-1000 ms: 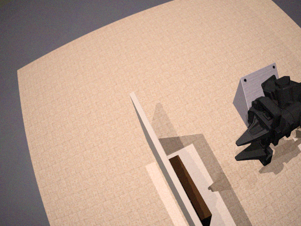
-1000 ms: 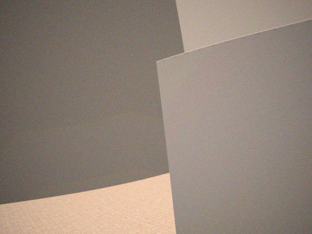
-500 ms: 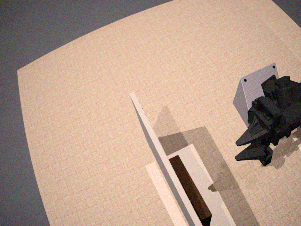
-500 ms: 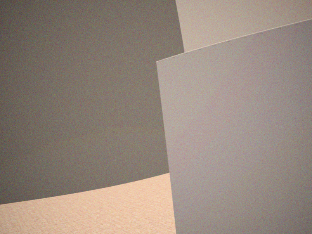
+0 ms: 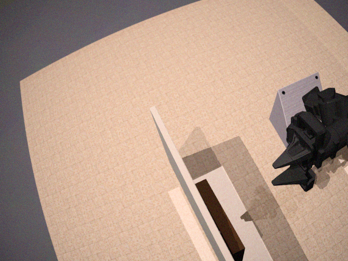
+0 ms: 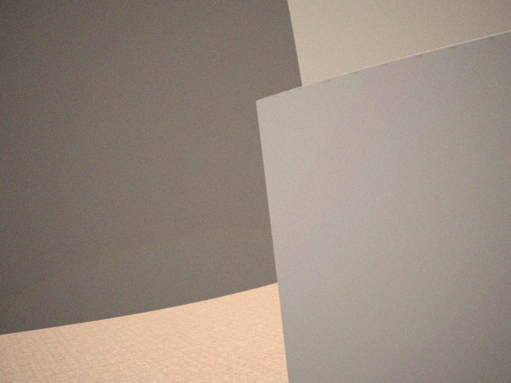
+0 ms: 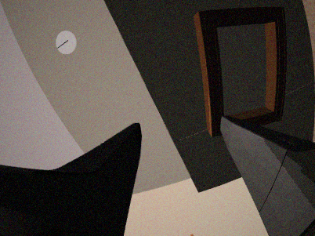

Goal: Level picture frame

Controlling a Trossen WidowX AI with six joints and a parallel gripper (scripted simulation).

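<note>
My gripper tip is 130 mm short of the brown wooden picture frame, 110 mm above it and 10 mm to the right of it. Also, from my gripper tip: wall panel 140 mm ahead, 110 mm below, 10 mm to the left.
</note>
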